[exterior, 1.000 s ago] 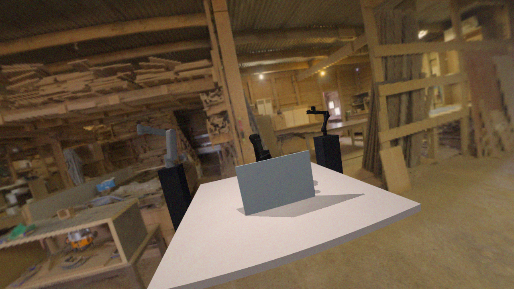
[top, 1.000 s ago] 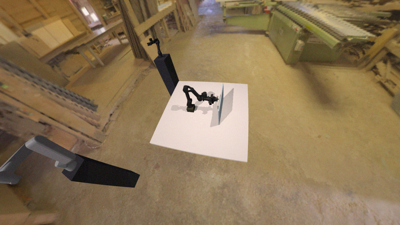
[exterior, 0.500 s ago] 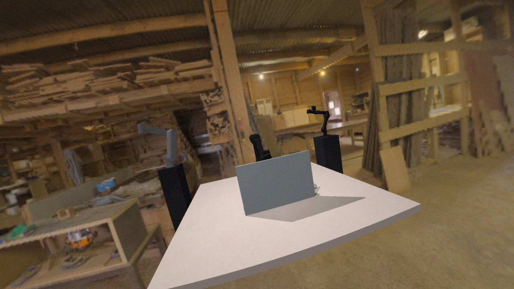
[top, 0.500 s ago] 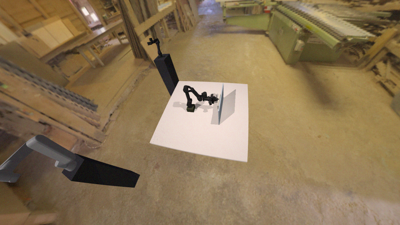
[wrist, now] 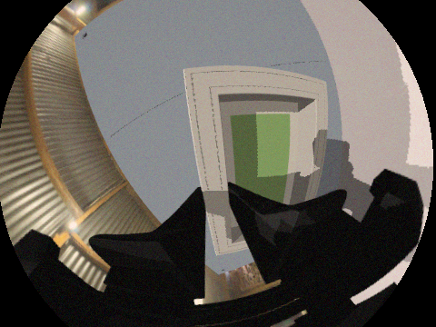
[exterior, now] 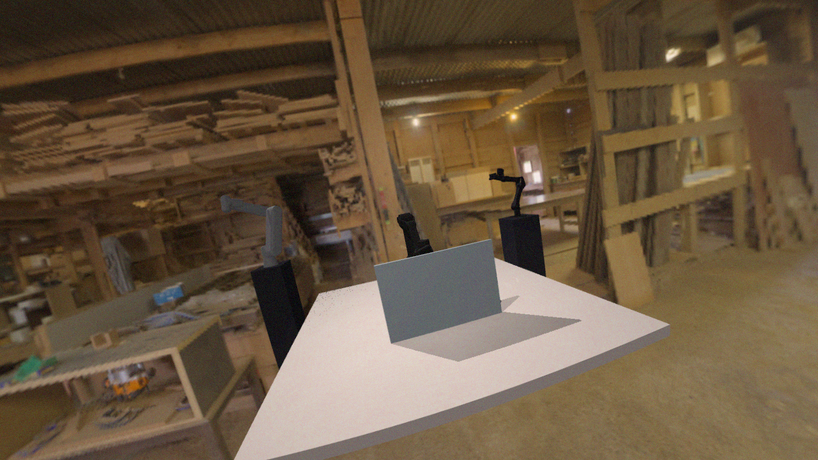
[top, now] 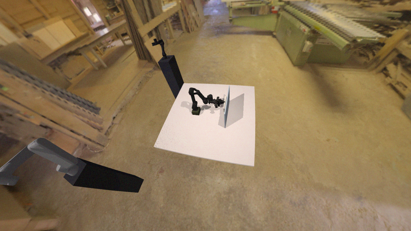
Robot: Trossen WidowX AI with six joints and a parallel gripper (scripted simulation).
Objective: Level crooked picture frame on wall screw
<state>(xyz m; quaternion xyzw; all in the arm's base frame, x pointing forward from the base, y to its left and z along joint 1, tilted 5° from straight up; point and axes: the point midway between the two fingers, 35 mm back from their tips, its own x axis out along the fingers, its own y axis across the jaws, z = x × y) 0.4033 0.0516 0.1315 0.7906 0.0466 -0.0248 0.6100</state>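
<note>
Right now my gripper tip is 5 cm above the picture frame, 1 cm to the right of it and 1 cm short of it. From my gripper tip the other things lie so: wall panel (7 cm below, 2 cm ahead, 1 cm to the right).
</note>
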